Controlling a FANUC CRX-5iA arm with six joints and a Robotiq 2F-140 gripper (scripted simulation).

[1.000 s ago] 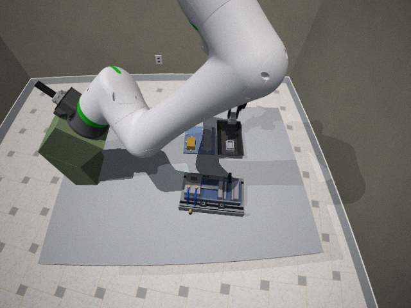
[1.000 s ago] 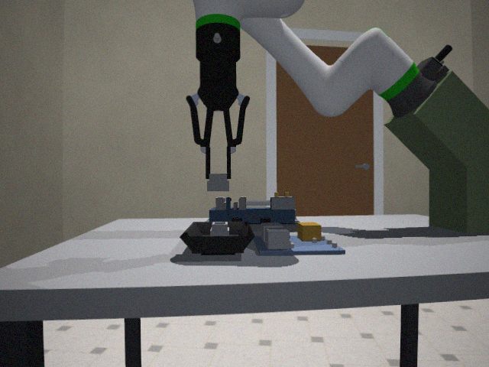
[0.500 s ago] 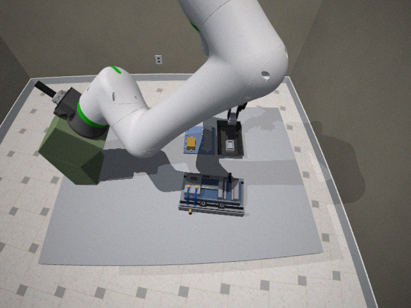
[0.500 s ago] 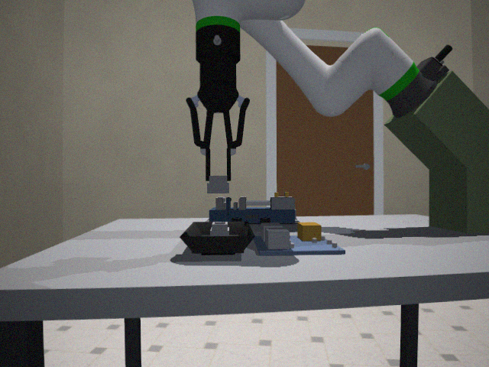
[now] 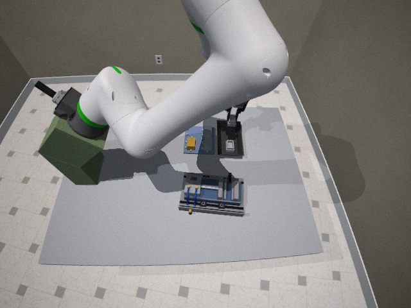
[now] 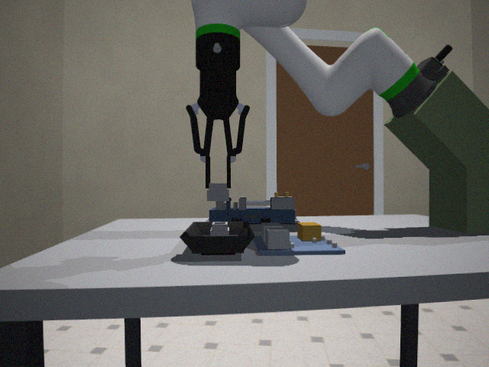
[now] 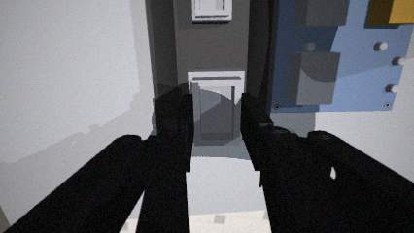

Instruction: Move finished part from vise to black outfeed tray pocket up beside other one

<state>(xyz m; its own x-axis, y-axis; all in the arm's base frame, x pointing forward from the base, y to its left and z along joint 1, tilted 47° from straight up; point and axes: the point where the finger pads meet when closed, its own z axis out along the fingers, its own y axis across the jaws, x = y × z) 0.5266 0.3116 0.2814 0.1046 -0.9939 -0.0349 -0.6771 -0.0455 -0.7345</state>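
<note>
Now: the plain grey block 12 cm behind my hand, 3 cm to the right of it and 14 cm below it. Also, from my hand: yellow block (19 cm behind, 13 cm to the right, 14 cm below); blue fixture plate (16 cm behind, 8 cm to the right, 16 cm below).
</note>
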